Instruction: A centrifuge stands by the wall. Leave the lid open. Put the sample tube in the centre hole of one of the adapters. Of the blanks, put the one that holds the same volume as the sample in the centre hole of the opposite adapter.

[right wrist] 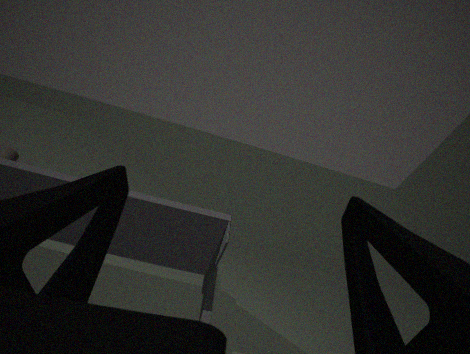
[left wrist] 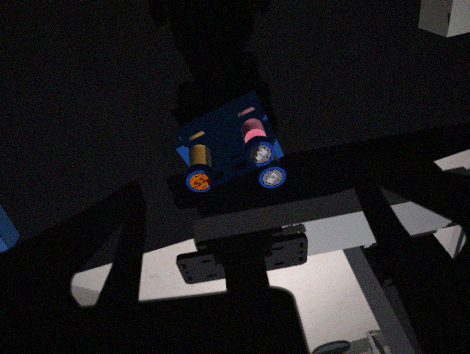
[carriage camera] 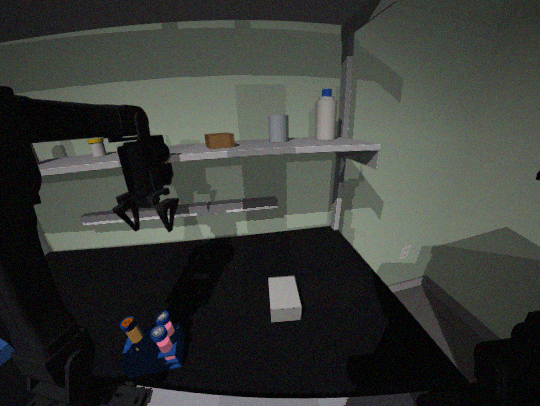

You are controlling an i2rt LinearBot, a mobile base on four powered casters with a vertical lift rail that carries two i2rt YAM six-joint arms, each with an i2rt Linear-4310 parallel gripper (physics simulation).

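Frame: origin at the left arm's base, x left, y back, z up, level; metres.
Seen in the pictures: left gripper, fingertip midpoint: point(left wrist: 248, 178) point(carriage camera: 153, 230); right gripper, fingertip midpoint: point(right wrist: 236, 193); left arm's base, origin of the base link: point(left wrist: 243, 257) point(carriage camera: 86, 405).
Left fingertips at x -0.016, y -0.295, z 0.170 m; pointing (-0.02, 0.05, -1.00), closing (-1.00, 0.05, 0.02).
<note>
Offsets run from my left fingertips to a thing's top centre. "spot": to the spot under its first point. Level surfaces: height alone.
A blue rack {dx +0.004, dy +0.140, dz -0.234 m} point(carriage camera: 145, 364) point(left wrist: 220, 120) stands near the front left of the dark table. It holds the amber sample tube {dx +0.048, dy +0.133, dz -0.173 m} point(carriage camera: 133, 333) point(left wrist: 200, 156), with an orange cap marked S1, and two pink tubes. In the carriage view the nearer pink tube {dx -0.040, dy +0.147, dz -0.173 m} point(carriage camera: 163, 344) stands before the farther pink tube {dx -0.028, dy +0.109, dz -0.173 m} point(carriage camera: 169, 328). In the left wrist view one grey cap {spot: dx -0.040, dy +0.147, dz -0.172 m} point(left wrist: 272, 177) reads R7; the other grey cap point(left wrist: 261, 153) is hard to read. My left gripper point(carriage camera: 153, 230) point(left wrist: 248, 178) is open and empty, high above the table. My right gripper point(right wrist: 236, 193) is open, facing wall and ceiling. The centrifuge is not identifiable.
A white box {dx -0.320, dy -0.037, dz -0.236 m} point(carriage camera: 284, 294) point(left wrist: 445, 19) lies on the table {dz -0.294 m} point(carriage camera: 330, 350). The wall shelf {dz +0.161 m} point(carriage camera: 330, 146) carries a white bottle {spot: dx -0.486, dy -0.358, dz +0.236 m} point(carriage camera: 326, 119), a grey cylinder {spot: dx -0.313, dy -0.324, dz +0.209 m} point(carriage camera: 278, 128), a brown box {spot: dx -0.136, dy -0.208, dz +0.184 m} point(carriage camera: 219, 141) and a yellow-lidded jar {spot: dx +0.305, dy -0.217, dz +0.191 m} point(carriage camera: 97, 148). Part of a blue object {spot: dx +0.432, dy +0.207, dz -0.268 m} point(carriage camera: 5, 351) point(left wrist: 7, 231) shows at the left edge.
</note>
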